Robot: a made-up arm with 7 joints.
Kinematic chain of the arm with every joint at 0, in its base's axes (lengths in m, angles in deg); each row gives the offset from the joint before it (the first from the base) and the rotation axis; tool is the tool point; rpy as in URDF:
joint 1: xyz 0 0 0.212 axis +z
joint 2: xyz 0 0 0 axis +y
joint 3: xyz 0 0 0.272 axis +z
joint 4: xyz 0.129 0 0 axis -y
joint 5: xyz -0.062 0 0.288 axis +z
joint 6: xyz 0 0 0 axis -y
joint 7: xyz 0.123 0 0 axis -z
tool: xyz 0 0 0 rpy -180 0 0
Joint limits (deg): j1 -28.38..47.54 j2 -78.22..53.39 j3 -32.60..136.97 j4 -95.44..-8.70 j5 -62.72..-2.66 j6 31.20..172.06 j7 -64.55..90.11
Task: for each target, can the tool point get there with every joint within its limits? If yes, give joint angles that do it. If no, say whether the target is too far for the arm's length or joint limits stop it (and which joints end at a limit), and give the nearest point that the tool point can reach.
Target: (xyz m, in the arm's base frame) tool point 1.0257 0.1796 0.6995
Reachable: no: too far | nearest point 0.6411 0.1123 0.5167 | short by 0.431 m
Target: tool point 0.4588 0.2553 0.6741
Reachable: yes | joints 33.55 15.99 -15.15 -53.89 -49.89 128.72 17.96
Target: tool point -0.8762 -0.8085 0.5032
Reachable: no: too far | nearest point -0.5430 -0.4250 0.3787 | short by 0.523 m
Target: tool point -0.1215 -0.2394 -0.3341
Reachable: no: joint limits stop it (at a limit: joint 1, joint 2, joint 3, joint 4, joint 5, joint 6) | nearest point -0.4581 -0.1693 -0.1043 | short by 0.414 m
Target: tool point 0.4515 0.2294 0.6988
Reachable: yes | joints 0.06 23.50 53.68 -31.97 -52.63 64.68 21.45
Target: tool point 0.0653 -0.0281 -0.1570
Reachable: no: joint limits stop it (at a limit: joint 2, joint 4, joint 5, joint 6) | nearest point 0.4046 -0.1741 -0.0526 | short by 0.384 m
